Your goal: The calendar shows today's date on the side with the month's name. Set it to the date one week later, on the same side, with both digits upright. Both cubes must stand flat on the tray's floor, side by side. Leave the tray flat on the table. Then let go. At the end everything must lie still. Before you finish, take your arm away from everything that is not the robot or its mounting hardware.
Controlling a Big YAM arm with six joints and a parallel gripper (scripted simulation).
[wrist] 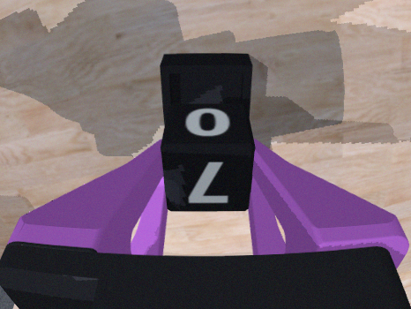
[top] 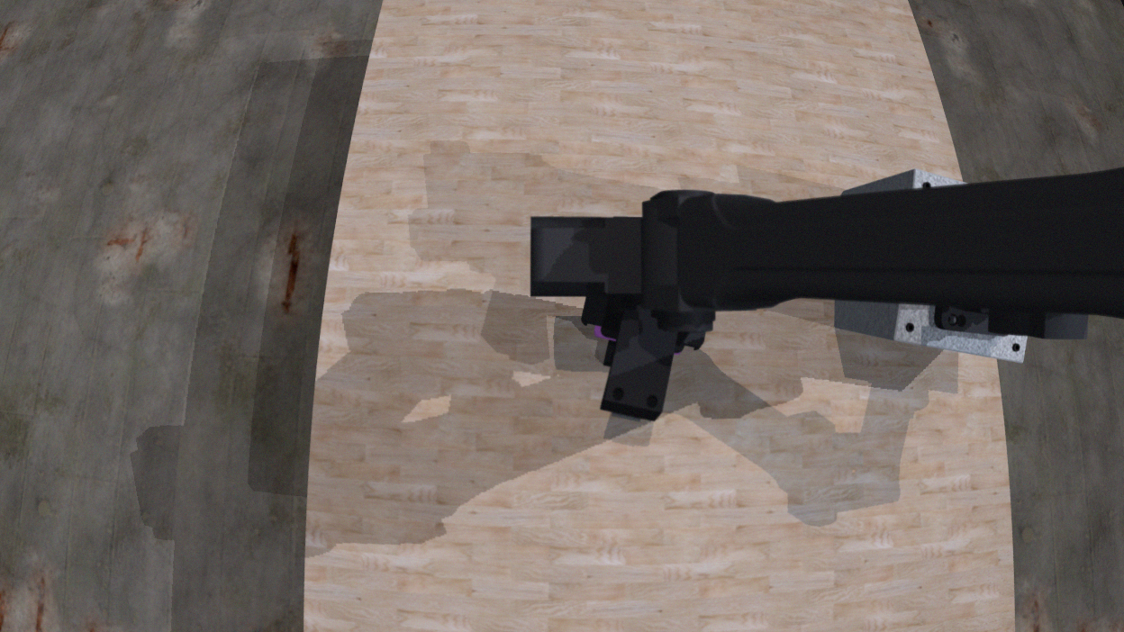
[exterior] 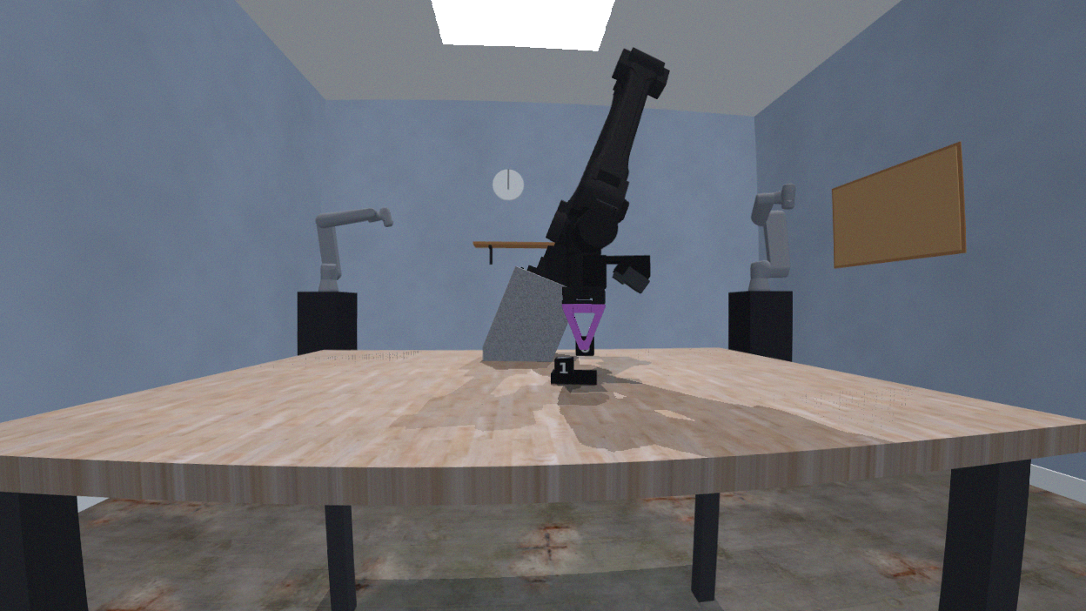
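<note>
Right now my hand is right at the black cube. The rest, counted from my hand: black tray 2 cm to the right, 5 cm below.
</note>
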